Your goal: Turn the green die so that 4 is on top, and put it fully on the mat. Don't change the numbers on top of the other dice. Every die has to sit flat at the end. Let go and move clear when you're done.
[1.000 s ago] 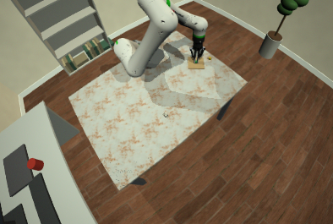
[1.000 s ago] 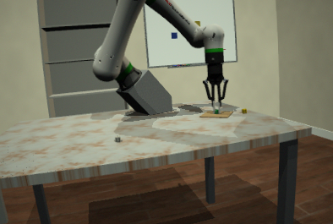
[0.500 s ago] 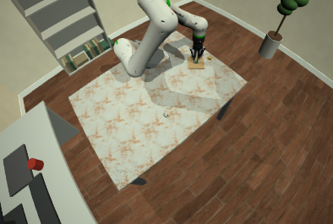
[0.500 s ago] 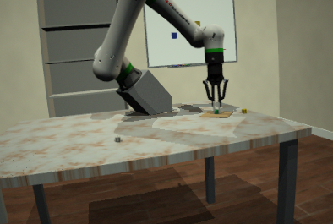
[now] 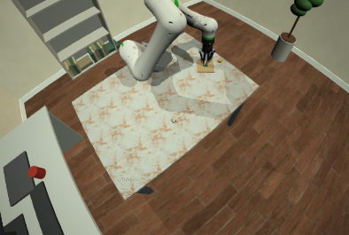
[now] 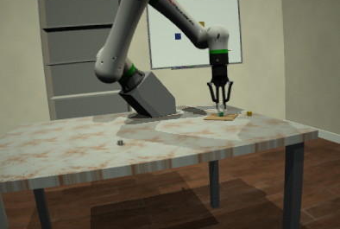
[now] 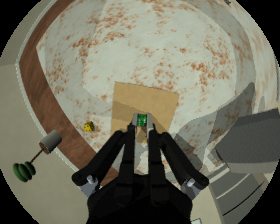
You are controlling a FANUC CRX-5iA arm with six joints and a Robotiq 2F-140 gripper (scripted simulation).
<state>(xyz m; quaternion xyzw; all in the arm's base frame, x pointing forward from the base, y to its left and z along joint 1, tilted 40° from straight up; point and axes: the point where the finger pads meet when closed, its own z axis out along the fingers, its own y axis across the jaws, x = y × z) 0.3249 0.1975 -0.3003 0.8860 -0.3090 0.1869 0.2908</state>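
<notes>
The green die lies 2 cm below my hand. Round my hand: tan mat 4 cm below; grey die 15 cm ahead, 54 cm to the right, 3 cm below; yellow die 7 cm ahead, 12 cm to the left, 3 cm below.
</notes>
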